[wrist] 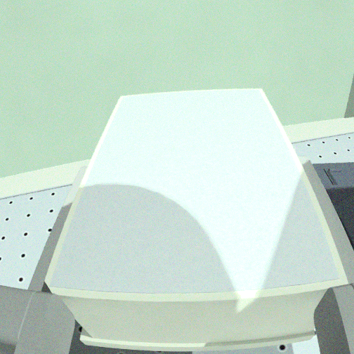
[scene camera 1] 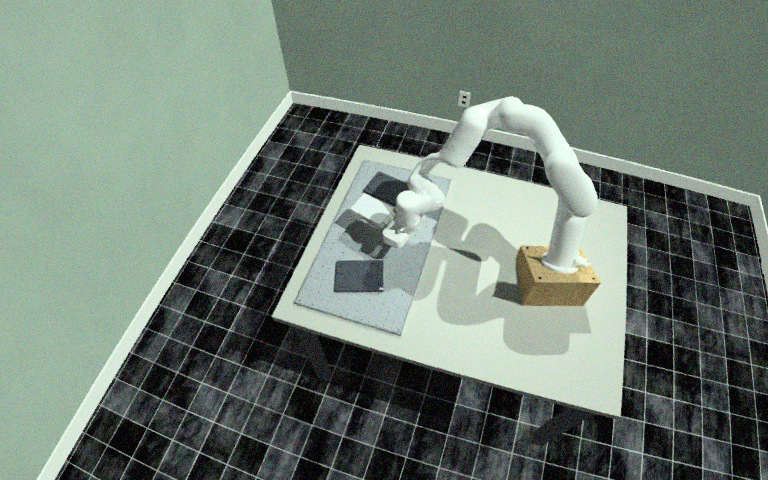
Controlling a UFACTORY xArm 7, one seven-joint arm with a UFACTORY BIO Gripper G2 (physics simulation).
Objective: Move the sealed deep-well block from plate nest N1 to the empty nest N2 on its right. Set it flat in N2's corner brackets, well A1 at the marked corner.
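Frame: origin at the arm's base, x ahead, y left, z up, level; millimetres.
Where they show: end effector, tool point: (scene camera 1: 373, 213); arm's base, origin of the base link: (scene camera 1: 560, 262).
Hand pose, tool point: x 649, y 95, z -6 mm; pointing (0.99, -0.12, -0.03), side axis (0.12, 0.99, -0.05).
Things, the pixels of their centre, and the offset from my tool point. Level surfaces: height alone.
- white sealed deep-well block, body centre: (scene camera 1: 372, 212) 7 mm ahead, 1 mm right, 2 mm up
- dark nest N1, body centre: (scene camera 1: 359, 275) 49 mm back, 200 mm left, 92 mm down
- dark nest N2, body centre: (scene camera 1: 388, 188) 46 mm ahead, 196 mm right, 92 mm down
- perforated board, its level: 99 mm down
- pale table, its level: 112 mm down
The white sealed deep-well block (scene camera 1: 370, 207) (wrist: 190, 150) is held between the fingers of my gripper (scene camera 1: 380, 221) (wrist: 195, 320), above the perforated board. Its shadow falls on the board below and to the near side. The block is turned relative to the near nest. The dark nest N1 (scene camera 1: 359, 275) is at the near end of the board, with a small pale mark at one corner. The dark nest N2 (scene camera 1: 379, 184) (wrist: 345, 197) is at the far end, beyond the block, and partly in shadow; in the wrist view part of it shows at the right. Well A1 cannot be made out.
The perforated board (scene camera 1: 362, 311) (wrist: 15, 240) lies on the pale table (scene camera 1: 481, 362). My arm reaches over the table from the wooden base block (scene camera 1: 557, 292) at the right. The green wall (wrist: 175, 45) stands beyond the table's left edge.
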